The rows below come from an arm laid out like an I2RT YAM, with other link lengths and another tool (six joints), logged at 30 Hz.
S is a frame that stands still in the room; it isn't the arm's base.
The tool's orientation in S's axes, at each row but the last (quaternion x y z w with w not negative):
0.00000 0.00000 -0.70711 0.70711
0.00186 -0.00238 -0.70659 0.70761
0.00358 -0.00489 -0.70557 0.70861
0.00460 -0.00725 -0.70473 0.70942
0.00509 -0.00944 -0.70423 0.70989
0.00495 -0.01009 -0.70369 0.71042
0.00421 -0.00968 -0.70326 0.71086
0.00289 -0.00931 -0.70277 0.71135
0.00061 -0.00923 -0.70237 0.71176
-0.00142 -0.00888 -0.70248 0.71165
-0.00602 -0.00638 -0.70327 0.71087
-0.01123 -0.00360 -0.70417 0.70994
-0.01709 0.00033 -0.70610 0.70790
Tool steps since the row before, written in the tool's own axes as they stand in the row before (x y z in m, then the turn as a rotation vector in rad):
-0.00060 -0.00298 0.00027 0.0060 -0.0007 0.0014
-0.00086 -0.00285 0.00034 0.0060 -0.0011 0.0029
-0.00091 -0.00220 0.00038 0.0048 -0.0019 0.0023
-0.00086 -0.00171 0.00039 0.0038 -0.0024 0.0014
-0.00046 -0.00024 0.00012 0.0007 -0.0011 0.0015
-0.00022 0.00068 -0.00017 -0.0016 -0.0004 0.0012
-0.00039 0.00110 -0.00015 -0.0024 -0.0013 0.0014
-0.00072 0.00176 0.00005 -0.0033 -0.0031 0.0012
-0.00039 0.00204 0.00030 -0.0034 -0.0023 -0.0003
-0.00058 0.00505 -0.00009 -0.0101 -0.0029 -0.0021
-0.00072 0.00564 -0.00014 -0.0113 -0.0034 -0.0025
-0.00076 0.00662 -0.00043 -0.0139 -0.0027 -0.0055
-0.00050 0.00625 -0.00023 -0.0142 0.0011 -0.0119
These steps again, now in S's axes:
-0.00298 0.00060 0.00027 -0.0007 -0.0060 0.0014
-0.00285 0.00086 0.00032 -0.0011 -0.0060 0.0029
-0.00221 0.00090 0.00035 -0.0019 -0.0048 0.0023
-0.00172 0.00085 0.00036 -0.0024 -0.0038 0.0014
-0.00025 0.00046 0.00011 -0.0011 -0.0007 0.0015
0.00068 0.00023 -0.00016 -0.0004 0.0016 0.0012
0.00110 0.00040 -0.00013 -0.0014 0.0024 0.0014
0.00175 0.00074 0.00007 -0.0032 0.0033 0.0011
0.00203 0.00042 0.00032 -0.0023 0.0034 -0.0004
0.00504 0.00064 -0.00005 -0.0030 0.0100 -0.0023
0.00563 0.00078 -0.00015 -0.0035 0.0112 -0.0027
0.00661 0.00080 -0.00052 -0.0029 0.0138 -0.0058
0.00624 0.00051 -0.00040 0.0008 0.0139 -0.0123

